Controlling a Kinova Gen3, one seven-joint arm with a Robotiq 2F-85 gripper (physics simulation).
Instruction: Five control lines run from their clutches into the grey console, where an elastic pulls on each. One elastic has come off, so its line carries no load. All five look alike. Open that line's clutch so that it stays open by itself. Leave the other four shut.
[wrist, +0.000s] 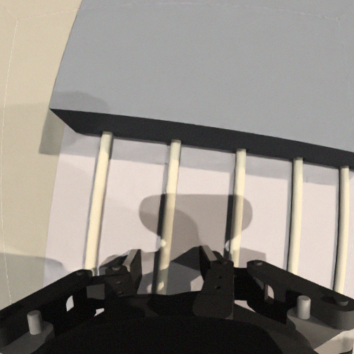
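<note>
The grey console (200, 75) fills the top of the wrist view, with a dark front edge. Five cream control lines run down from it: the first (98, 200) at the left, the second (173, 170), the third (240, 180), the fourth (297, 210) and the fifth (343, 215) at the right. All look straight and alike; no slack can be told. My gripper (170, 259) is open about halfway, with nothing held. The second line passes between its fingertips in the picture; the height gap cannot be told. The clutches do not show.
A pale panel (132, 180) lies under the lines, and beige table top (25, 210) shows at the left. The gripper's shadow falls across the second and third lines. The lower parts of the lines are hidden by the gripper or run out of view.
</note>
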